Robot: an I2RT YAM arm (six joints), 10 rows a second.
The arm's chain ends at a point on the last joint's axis. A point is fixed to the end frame.
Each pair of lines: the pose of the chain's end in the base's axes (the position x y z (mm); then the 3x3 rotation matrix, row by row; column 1 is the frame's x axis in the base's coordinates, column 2 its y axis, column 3 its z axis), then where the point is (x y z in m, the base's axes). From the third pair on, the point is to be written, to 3 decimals.
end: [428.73 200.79 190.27], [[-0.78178 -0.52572 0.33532], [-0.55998 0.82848 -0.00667], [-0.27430 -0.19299 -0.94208]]
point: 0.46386 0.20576 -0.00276
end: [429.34 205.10 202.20], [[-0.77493 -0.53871 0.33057], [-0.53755 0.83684 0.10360], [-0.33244 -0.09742 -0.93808]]
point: 0.46341 0.23212 0.01081
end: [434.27 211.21 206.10], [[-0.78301 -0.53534 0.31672], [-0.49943 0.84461 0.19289], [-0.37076 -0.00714 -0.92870]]
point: 0.466 0.257 0.018
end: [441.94 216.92 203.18], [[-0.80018 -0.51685 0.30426], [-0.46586 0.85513 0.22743], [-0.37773 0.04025 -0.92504]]
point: 0.471 0.270 0.016
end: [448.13 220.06 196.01], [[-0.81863 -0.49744 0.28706], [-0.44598 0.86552 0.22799], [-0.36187 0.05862 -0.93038]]
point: 0.474 0.274 0.009
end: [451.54 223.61 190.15], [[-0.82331 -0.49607 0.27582], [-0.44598 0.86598 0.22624], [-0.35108 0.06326 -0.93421]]
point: 0.475 0.277 0.003
